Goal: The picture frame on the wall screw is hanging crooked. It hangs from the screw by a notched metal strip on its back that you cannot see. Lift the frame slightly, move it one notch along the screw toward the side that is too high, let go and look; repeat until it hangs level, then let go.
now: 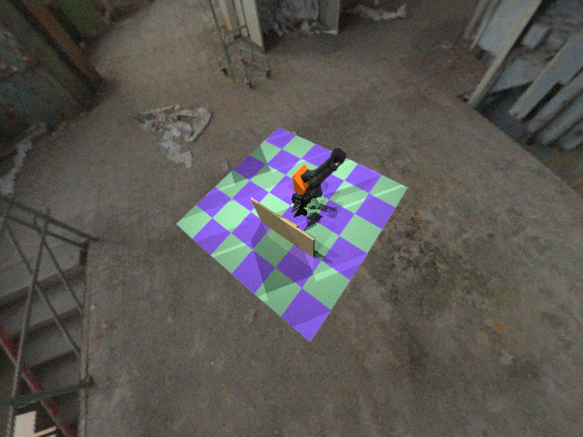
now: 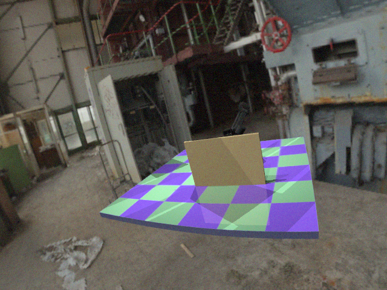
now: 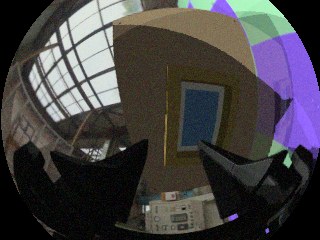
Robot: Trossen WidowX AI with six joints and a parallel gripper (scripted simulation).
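The picture frame is 7 cm ahead of my gripper tip, 1 cm to the left of it and 6 cm below it. The rest, counted from my gripper tip: tan wall board: 8 cm ahead, 7 cm below.
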